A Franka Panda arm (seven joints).
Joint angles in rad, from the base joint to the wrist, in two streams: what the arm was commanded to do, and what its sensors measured. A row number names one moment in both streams.
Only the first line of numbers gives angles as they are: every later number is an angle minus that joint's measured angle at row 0.
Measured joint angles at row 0:
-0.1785, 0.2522, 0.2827, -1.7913, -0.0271, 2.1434, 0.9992
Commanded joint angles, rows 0 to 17:
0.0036, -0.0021, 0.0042, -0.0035, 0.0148, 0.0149, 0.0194
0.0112, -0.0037, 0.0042, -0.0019, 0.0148, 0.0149, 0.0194
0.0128, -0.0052, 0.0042, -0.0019, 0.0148, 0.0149, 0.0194
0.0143, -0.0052, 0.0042, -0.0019, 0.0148, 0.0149, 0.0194
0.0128, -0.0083, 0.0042, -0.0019, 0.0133, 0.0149, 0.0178
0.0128, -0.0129, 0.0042, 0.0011, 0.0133, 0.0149, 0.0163
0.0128, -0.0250, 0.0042, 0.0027, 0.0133, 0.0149, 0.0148
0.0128, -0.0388, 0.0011, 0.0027, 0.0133, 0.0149, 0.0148
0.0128, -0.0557, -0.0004, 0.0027, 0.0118, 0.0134, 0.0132
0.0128, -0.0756, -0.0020, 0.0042, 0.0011, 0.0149, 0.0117
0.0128, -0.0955, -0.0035, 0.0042, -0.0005, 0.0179, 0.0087
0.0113, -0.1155, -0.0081, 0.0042, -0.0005, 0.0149, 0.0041
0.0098, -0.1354, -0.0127, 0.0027, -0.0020, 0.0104, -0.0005
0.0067, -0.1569, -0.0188, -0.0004, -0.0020, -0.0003, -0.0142
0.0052, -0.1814, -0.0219, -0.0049, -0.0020, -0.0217, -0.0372
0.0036, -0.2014, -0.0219, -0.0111, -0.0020, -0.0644, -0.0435
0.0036, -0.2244, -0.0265, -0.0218, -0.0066, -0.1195, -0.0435
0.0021, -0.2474, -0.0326, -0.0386, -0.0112, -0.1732, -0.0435
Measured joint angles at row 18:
0.0055, -0.1664, -0.0191, 0.0175, -0.0003, -0.0617, -0.0256
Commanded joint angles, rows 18 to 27:
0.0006, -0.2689, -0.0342, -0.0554, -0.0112, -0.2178, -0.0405
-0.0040, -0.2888, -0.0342, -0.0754, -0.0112, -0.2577, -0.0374
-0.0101, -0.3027, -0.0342, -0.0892, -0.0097, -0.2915, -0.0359
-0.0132, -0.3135, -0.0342, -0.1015, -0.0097, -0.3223, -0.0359
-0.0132, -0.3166, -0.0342, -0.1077, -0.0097, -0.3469, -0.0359
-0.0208, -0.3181, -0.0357, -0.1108, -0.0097, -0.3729, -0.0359
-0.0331, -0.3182, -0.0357, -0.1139, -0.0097, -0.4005, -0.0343
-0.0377, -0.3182, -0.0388, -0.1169, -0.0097, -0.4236, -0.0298
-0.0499, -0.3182, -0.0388, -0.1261, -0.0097, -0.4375, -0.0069
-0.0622, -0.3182, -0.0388, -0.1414, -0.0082, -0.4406, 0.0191
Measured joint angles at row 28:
-0.0272, -0.2998, -0.0406, -0.1027, -0.0022, -0.4056, -0.0233
